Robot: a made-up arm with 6 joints. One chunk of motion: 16 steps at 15 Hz.
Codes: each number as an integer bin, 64 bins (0 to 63) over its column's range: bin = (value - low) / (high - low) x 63, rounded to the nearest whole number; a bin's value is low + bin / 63 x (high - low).
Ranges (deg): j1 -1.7..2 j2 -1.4..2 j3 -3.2..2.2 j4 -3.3..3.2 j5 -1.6..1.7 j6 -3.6..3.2
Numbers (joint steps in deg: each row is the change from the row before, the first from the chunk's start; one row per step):
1: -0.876 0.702 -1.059 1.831 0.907 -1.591
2: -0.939 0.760 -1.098 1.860 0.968 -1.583
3: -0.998 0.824 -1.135 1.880 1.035 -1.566
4: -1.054 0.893 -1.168 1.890 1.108 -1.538
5: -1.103 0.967 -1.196 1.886 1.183 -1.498
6: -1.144 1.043 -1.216 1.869 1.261 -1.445
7: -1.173 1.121 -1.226 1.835 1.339 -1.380
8: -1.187 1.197 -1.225 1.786 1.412 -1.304
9: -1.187 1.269 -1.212 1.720 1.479 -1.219
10: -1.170 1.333 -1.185 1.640 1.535 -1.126
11: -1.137 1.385 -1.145 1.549 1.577 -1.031
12: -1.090 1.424 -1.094 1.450 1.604 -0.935
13: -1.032 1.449 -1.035 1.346 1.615 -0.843
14: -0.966 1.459 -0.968 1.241 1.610 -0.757
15: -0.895 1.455 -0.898 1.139 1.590 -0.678
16: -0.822 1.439 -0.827 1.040 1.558 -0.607
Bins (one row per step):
1: 14 39 25 50 48 19
2: 13 40 25 50 49 19
3: 12 41 24 50 50 19
4: 11 42 24 50 52 19
5: 10 44 23 50 53 19
6: 9 45 23 50 55 20
7: 9 47 23 50 56 21
8: 9 48 23 49 58 21
9: 9 49 23 49 59 22
10: 9 51 24 48 60 23
11: 10 52 24 47 61 24
12: 10 52 25 46 61 25
13: 11 53 25 45 61 26
14: 12 53 26 44 61 26
15: 14 53 27 43 61 27
16: 15 53 28 42 60 28

